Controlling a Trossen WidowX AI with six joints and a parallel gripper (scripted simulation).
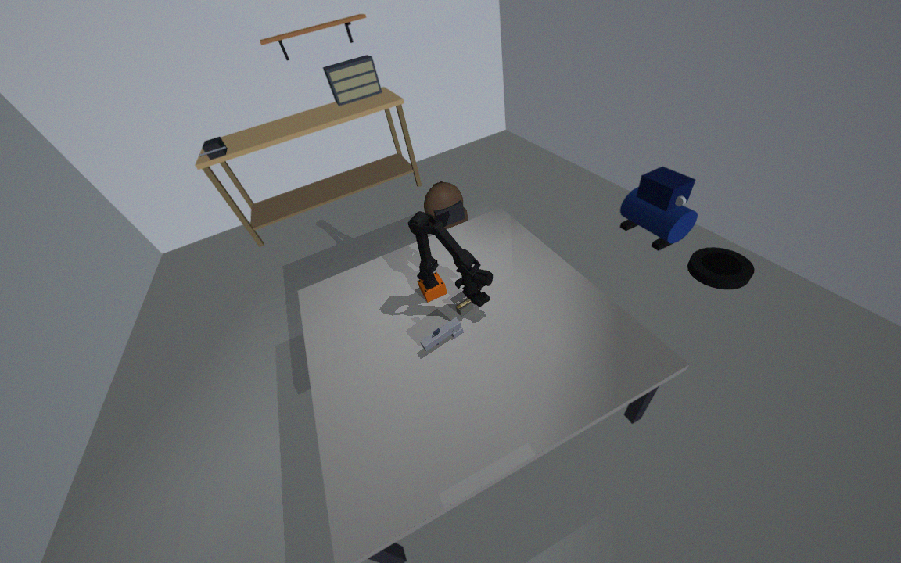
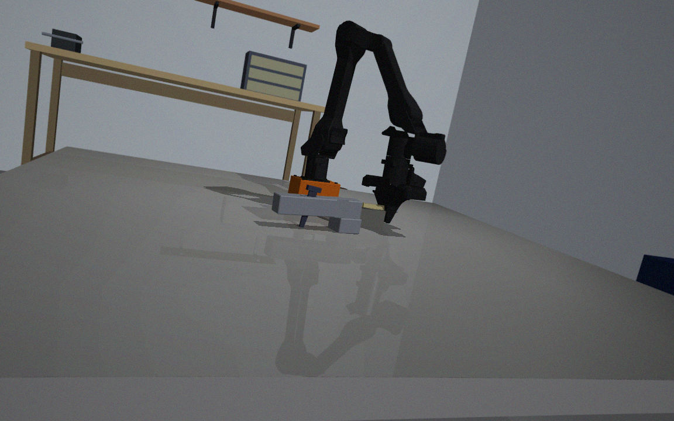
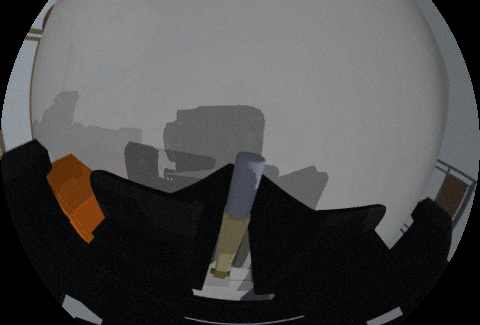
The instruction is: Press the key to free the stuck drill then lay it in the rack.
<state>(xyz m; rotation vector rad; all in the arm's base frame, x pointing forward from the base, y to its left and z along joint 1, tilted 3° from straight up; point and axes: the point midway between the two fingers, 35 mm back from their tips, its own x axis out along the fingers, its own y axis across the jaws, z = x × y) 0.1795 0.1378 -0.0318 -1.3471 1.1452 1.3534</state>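
Right now my gripper tip is 40 mm to the left of the drill, 30 mm below it and 10 mm short of it. Round my gripper tip: dark key: 230 mm to the right, 110 mm ahead, 40 mm above; then grey-olive block: 50 mm to the right, 10 mm ahead, 10 mm above; then grey drill fixture: 200 mm to the right, 110 mm ahead, 30 mm above.
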